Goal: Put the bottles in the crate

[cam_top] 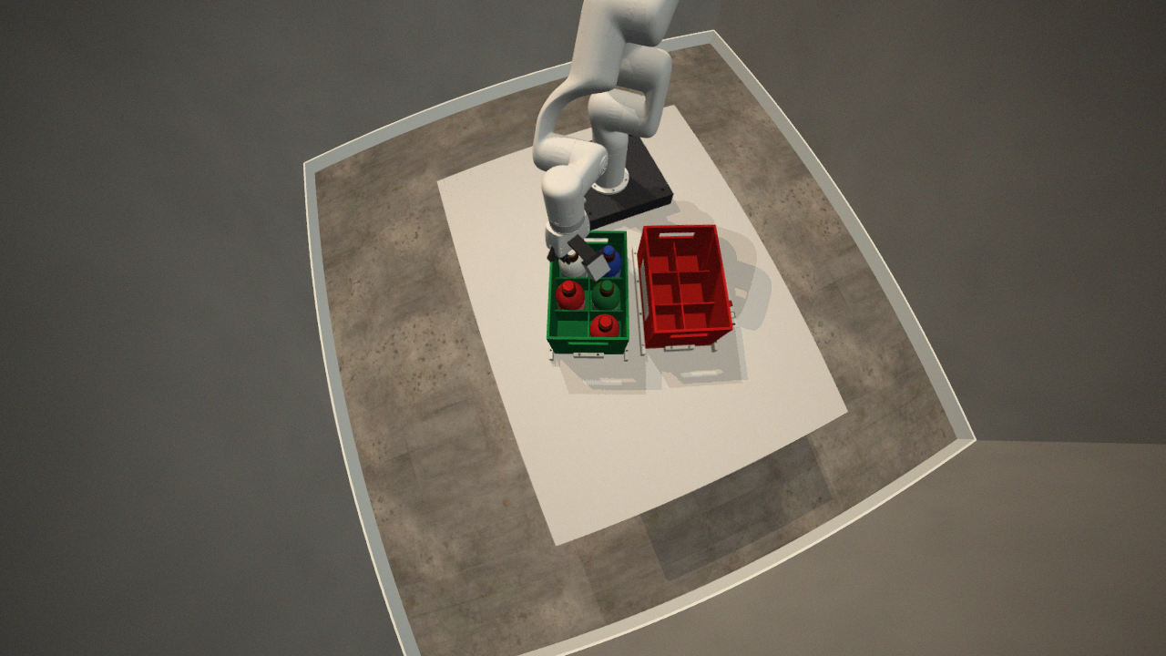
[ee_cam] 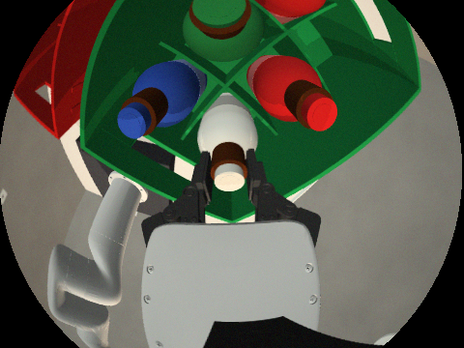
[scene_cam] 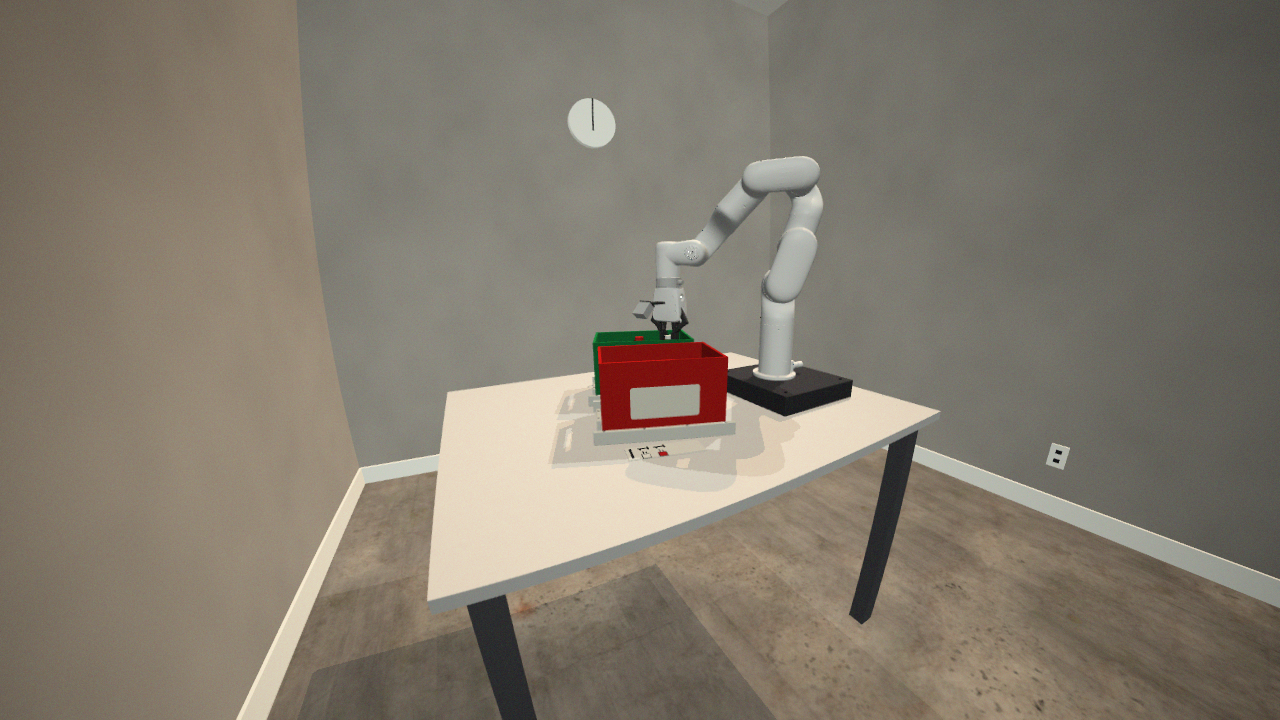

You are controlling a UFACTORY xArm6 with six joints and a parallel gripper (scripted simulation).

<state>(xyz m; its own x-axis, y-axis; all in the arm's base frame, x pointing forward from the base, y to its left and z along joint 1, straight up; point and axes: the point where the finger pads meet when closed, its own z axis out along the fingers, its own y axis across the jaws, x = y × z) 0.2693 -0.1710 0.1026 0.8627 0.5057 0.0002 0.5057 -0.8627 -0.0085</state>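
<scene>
Now: the white bottle 7 cm below my hand. Round my hand: green bottle 11 cm ahead, 7 cm below, 6 cm to the left; blue bottle 9 cm to the left, 7 cm below, 2 cm ahead; green crate 10 cm ahead, 7 cm below, 2 cm to the left.
</scene>
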